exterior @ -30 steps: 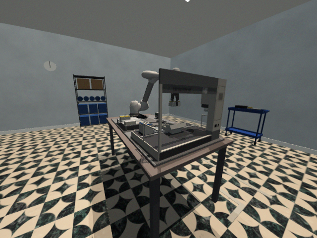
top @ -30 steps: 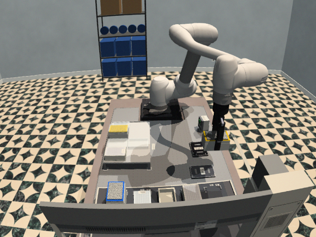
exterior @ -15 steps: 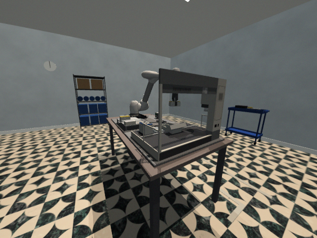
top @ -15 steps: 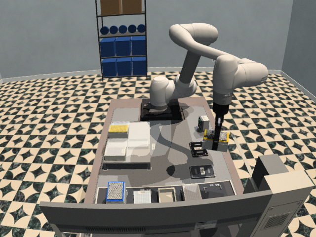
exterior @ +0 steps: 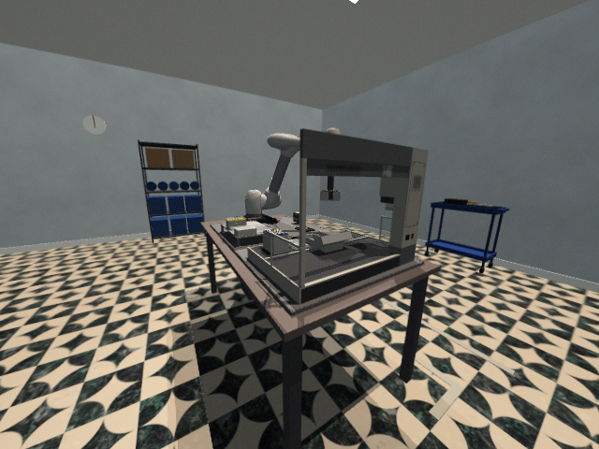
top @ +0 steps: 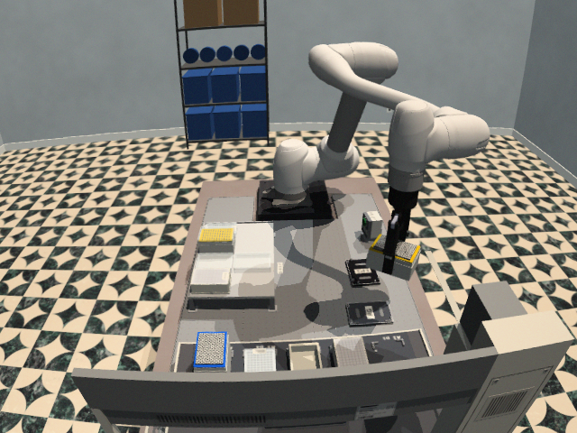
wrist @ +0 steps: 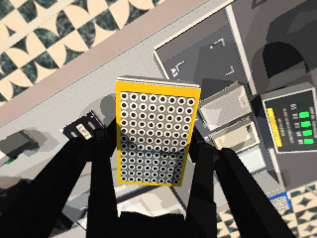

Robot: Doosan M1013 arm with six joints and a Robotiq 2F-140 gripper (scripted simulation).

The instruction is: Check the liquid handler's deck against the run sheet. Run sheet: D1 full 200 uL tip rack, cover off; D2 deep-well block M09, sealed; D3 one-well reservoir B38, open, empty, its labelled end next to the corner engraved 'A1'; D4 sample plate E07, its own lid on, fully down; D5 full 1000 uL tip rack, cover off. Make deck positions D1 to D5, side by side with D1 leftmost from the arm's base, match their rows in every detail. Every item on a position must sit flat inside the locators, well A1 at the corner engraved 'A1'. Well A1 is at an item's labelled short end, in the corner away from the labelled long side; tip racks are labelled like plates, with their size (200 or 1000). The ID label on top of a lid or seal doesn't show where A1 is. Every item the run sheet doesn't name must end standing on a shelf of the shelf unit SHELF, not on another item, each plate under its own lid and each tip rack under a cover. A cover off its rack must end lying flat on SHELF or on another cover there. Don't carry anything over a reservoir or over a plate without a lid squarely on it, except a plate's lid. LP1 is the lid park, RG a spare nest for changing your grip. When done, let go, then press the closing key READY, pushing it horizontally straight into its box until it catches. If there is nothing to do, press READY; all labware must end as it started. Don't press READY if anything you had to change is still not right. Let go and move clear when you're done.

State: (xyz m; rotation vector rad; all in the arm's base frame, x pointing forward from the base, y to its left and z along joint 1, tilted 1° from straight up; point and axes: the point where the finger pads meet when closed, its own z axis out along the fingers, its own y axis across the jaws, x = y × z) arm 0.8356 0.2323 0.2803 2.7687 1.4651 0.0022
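The white sealed block lies 160 mm ahead of my hand, 130 mm to the right of it and 230 mm below it. The rest, counted from my hand: dark nest marked RG 80 mm behind, 20 mm to the right, 300 mm below; yellow-framed tip rack 10 mm to the right, 10 mm above; cream reservoir 160 mm ahead, 250 mm to the right, 240 mm below.
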